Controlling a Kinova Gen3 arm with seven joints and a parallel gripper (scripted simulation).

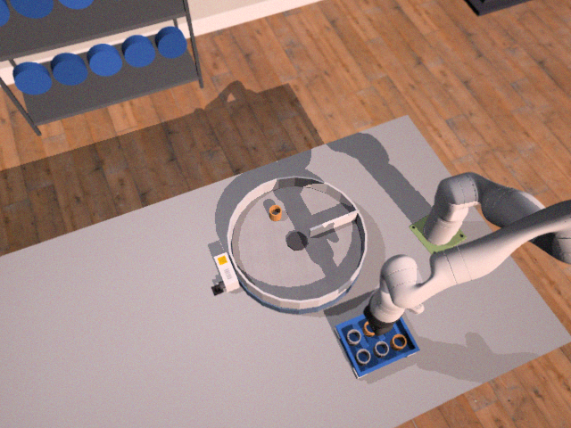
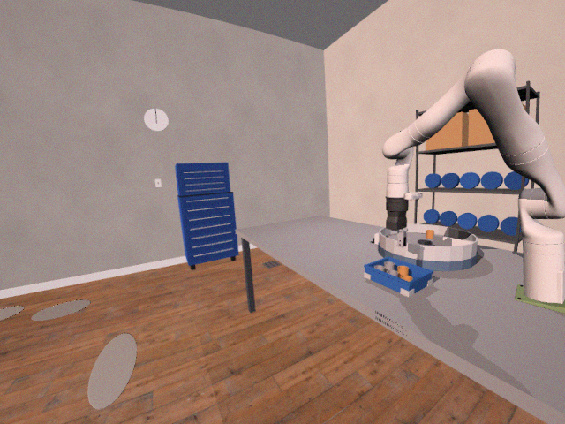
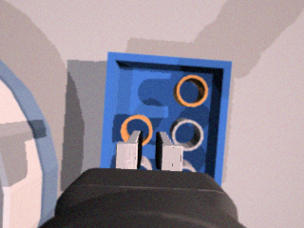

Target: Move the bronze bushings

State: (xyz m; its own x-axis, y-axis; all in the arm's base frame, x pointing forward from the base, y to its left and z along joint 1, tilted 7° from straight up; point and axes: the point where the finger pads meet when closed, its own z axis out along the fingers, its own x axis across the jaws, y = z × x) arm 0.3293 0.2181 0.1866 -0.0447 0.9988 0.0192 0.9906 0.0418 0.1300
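Now: hand 20 mm to the right of the blue crate and 120 mm above it. The rest, counted from my hand: turntable disc 100 mm ahead, 340 mm to the right, 100 mm below.
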